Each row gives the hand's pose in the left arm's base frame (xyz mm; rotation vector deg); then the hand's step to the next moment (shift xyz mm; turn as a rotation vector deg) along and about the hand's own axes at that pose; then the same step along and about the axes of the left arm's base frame.
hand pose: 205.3 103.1 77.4 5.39 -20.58 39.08
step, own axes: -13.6 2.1 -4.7 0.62 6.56 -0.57
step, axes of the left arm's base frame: -9.7 -5.6 -9.3 -3.53 5.57 -0.52
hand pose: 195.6 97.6 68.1 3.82 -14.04 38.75
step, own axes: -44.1 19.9 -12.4 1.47 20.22 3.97
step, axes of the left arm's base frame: -43.1 -9.7 -23.2 -12.37 16.09 3.84
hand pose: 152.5 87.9 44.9 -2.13 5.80 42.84
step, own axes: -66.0 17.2 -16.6 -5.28 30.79 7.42
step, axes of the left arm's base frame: -61.1 -33.2 -9.5 -24.21 19.51 8.01
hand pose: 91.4 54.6 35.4 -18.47 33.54 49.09
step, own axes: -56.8 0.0 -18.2 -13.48 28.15 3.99
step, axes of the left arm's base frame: -35.5 -43.7 19.7 -27.56 11.17 10.30
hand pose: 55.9 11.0 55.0 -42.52 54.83 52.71
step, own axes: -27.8 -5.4 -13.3 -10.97 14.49 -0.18
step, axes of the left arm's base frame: -7.5 -22.3 20.7 -16.07 2.59 8.08
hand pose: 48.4 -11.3 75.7 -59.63 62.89 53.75
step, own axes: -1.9 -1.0 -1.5 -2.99 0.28 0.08
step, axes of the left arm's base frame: 0.2 -1.9 1.8 -0.86 -0.09 2.88
